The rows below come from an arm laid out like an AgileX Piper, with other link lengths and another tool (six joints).
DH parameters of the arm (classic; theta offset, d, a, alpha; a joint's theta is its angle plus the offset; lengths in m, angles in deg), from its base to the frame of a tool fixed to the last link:
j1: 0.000 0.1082 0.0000 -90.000
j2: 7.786 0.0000 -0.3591 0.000
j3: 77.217 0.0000 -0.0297 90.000
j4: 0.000 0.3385 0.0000 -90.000
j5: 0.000 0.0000 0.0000 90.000
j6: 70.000 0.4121 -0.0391 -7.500
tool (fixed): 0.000 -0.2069 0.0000 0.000
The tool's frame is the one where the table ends.
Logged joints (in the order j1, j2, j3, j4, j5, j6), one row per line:
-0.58 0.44 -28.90 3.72 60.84 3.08
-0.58 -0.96 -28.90 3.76 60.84 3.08
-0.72 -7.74 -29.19 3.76 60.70 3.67
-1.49 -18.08 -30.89 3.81 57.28 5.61
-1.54 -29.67 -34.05 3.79 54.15 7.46
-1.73 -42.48 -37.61 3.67 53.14 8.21
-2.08 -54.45 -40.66 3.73 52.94 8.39
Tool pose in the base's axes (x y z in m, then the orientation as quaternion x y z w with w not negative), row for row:
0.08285 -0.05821 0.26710 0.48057 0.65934 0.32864 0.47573
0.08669 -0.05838 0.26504 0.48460 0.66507 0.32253 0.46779
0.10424 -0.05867 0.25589 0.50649 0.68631 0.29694 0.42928
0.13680 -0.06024 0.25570 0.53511 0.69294 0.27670 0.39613
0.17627 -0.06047 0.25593 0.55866 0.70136 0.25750 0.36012
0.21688 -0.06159 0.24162 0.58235 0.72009 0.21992 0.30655
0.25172 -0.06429 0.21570 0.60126 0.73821 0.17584 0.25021
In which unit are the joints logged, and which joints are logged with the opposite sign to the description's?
The joints are logged in degrees. Opposite sign: j2, j4.
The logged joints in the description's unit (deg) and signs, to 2 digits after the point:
-0.58 -0.44 -28.90 -3.72 60.84 3.08
-0.58 0.96 -28.90 -3.76 60.84 3.08
-0.72 7.74 -29.19 -3.76 60.70 3.67
-1.49 18.08 -30.89 -3.81 57.28 5.61
-1.54 29.67 -34.05 -3.79 54.15 7.46
-1.73 42.48 -37.61 -3.67 53.14 8.21
-2.08 54.45 -40.66 -3.73 52.94 8.39

